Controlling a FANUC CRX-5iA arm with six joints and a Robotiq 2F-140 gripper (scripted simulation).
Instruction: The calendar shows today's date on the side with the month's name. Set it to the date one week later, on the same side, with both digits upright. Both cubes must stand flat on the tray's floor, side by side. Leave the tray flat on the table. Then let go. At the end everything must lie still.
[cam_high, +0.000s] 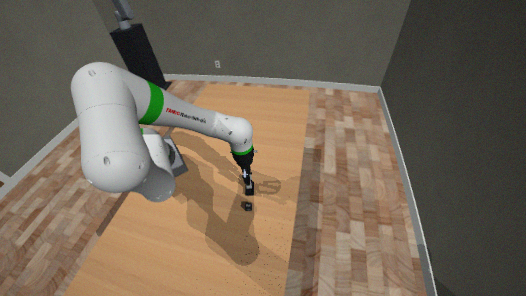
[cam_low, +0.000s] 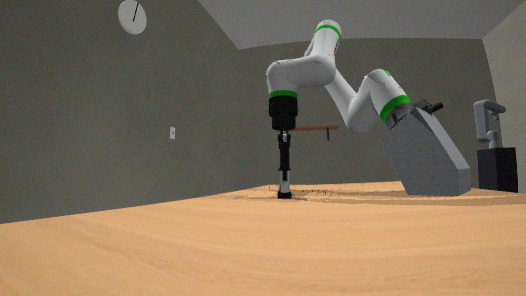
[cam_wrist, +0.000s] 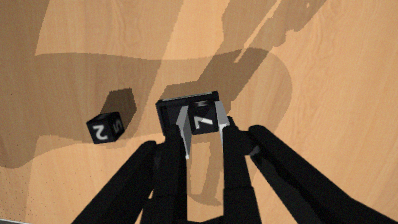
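My hand is 2 cm to the left of the black tray and 4 cm above it. From my hand the other things lie so: black calendar cube: 2 cm ahead, 12 cm to the right, 4 cm below; then black cube: 3 cm below.
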